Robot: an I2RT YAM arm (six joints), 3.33 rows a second.
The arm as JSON. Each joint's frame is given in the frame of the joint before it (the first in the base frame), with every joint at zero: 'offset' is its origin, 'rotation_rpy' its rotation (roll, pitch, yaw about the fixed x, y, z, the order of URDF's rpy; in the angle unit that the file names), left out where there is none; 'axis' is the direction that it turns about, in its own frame. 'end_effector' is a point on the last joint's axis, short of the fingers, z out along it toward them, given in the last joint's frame.
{
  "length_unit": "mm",
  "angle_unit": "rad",
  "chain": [
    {
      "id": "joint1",
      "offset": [
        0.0,
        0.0,
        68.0
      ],
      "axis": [
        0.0,
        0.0,
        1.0
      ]
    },
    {
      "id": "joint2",
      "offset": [
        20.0,
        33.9,
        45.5
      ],
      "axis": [
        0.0,
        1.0,
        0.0
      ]
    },
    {
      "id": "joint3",
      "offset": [
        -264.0,
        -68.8,
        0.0
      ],
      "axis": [
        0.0,
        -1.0,
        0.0
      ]
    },
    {
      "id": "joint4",
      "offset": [
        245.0,
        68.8,
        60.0
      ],
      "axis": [
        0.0,
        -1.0,
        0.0
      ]
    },
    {
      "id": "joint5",
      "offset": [
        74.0,
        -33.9,
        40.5
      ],
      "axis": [
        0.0,
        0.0,
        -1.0
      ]
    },
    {
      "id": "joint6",
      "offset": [
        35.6,
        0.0,
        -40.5
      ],
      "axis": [
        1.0,
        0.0,
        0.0
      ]
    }
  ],
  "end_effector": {
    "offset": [
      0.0,
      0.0,
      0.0
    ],
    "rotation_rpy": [
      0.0,
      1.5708,
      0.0
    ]
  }
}
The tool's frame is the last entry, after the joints.
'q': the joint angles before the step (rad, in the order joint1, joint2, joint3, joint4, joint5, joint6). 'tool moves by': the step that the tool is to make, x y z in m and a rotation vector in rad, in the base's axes. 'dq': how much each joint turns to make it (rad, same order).
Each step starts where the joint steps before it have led.
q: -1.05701 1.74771 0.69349 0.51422 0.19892 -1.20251
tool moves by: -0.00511 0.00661 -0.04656 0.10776 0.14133 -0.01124
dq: 0.00175 0.12864 -0.03104 0.00756 0.05099 -0.05083
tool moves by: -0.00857 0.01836 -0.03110 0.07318 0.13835 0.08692
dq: 0.00483 0.06609 -0.06814 0.03175 -0.00362 -0.12101
